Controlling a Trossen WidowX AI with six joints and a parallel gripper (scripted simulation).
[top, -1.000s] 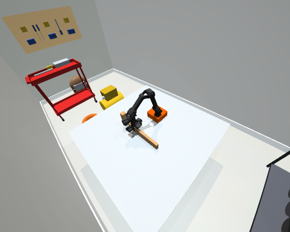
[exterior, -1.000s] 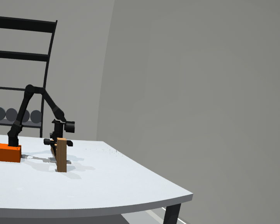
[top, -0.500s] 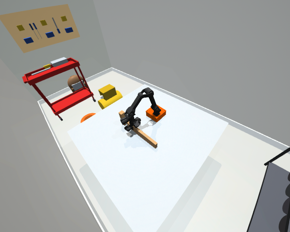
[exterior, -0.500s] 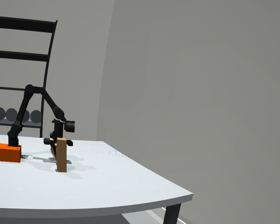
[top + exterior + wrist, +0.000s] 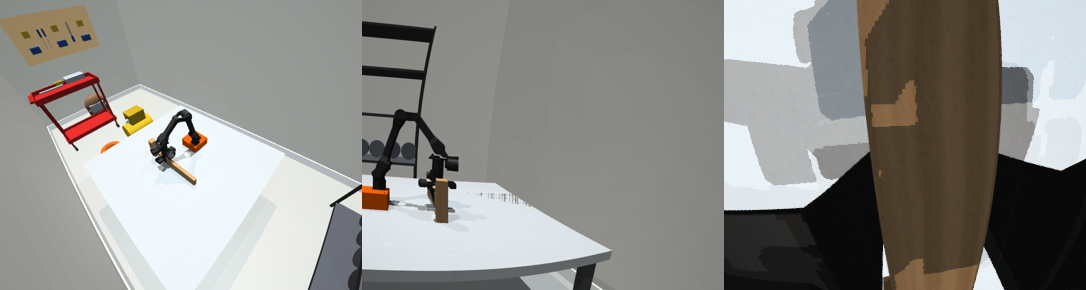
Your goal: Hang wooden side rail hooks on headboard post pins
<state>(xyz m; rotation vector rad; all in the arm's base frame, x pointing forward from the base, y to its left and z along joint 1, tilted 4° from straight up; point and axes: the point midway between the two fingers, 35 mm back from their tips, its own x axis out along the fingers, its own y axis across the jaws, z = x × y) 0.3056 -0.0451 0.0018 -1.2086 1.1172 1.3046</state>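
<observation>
Right now my gripper tip is 17 cm to the left of the wooden headboard post and 4 cm below it.
</observation>
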